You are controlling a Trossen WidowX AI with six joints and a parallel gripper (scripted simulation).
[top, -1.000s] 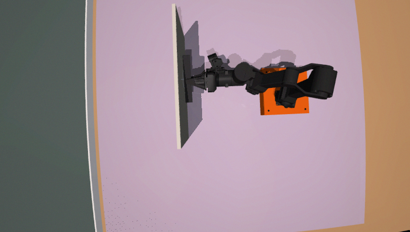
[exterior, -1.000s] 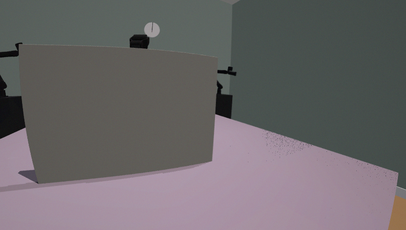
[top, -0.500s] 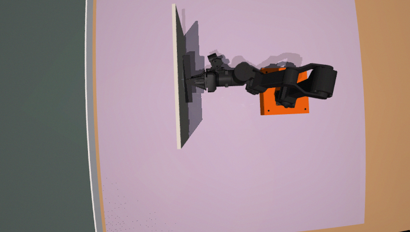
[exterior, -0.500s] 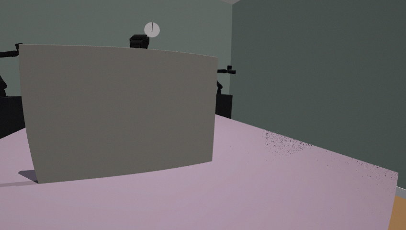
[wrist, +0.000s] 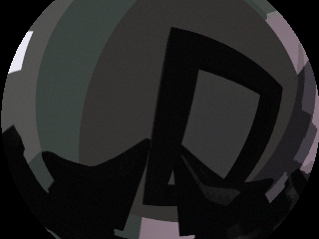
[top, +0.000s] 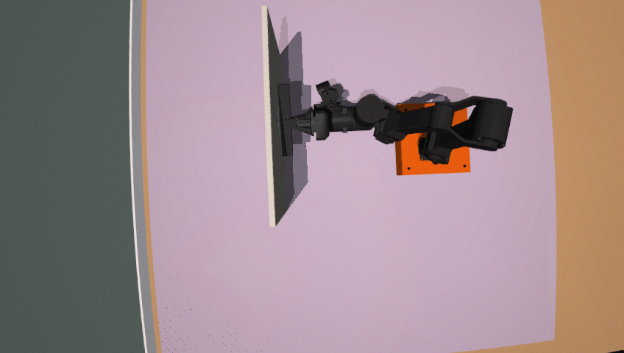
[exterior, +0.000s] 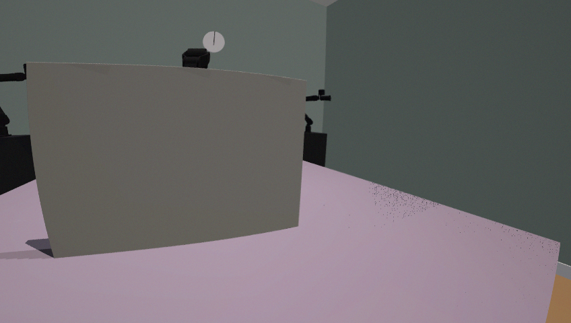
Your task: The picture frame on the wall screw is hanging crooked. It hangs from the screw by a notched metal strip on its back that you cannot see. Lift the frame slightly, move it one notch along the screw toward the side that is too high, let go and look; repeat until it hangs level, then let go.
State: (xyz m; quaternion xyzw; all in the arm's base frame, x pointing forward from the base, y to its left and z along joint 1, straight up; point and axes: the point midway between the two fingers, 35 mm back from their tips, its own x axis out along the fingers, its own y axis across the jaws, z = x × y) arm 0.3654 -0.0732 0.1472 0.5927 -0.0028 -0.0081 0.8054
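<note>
Right now my gripper tip is 5 cm above the picture frame and 2 cm to the left of it. From my gripper tip the other things lie so: wall panel 6 cm below, 2 cm ahead.
</note>
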